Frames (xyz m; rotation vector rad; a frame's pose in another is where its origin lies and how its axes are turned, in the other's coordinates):
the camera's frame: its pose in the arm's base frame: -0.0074 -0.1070 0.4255 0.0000 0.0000 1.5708
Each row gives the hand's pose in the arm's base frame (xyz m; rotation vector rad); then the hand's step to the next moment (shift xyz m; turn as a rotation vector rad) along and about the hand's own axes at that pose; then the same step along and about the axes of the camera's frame.
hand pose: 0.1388 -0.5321 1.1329 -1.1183 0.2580 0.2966
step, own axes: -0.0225 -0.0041 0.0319 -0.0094 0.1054 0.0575
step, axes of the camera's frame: 0.0250 0.0177 0.0245 0.0940 0.0436 -0.0614
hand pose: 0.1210 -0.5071 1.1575 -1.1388 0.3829 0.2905
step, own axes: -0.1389 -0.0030 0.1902 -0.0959 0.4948 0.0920
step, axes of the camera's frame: 0.1694 0.0956 0.1328 0.2761 0.2773 -0.3307
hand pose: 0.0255 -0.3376 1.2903 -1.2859 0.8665 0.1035
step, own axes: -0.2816 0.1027 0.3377 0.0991 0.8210 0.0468
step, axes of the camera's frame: 0.4338 0.0777 0.0982 0.2668 0.3352 -0.7089
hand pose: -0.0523 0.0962 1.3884 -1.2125 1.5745 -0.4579
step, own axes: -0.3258 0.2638 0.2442 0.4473 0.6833 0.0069
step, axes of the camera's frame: 0.4596 -0.0726 -0.1374 -0.1031 0.2848 -0.7585
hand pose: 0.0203 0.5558 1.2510 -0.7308 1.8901 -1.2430
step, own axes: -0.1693 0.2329 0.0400 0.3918 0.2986 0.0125
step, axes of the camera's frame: 0.1978 -0.1140 -0.1800 -0.2035 0.2264 -0.3875
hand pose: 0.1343 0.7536 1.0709 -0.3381 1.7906 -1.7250
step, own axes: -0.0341 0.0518 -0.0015 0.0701 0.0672 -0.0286
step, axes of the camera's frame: 0.0269 -0.0376 -0.0414 -0.0100 0.0555 -0.0841
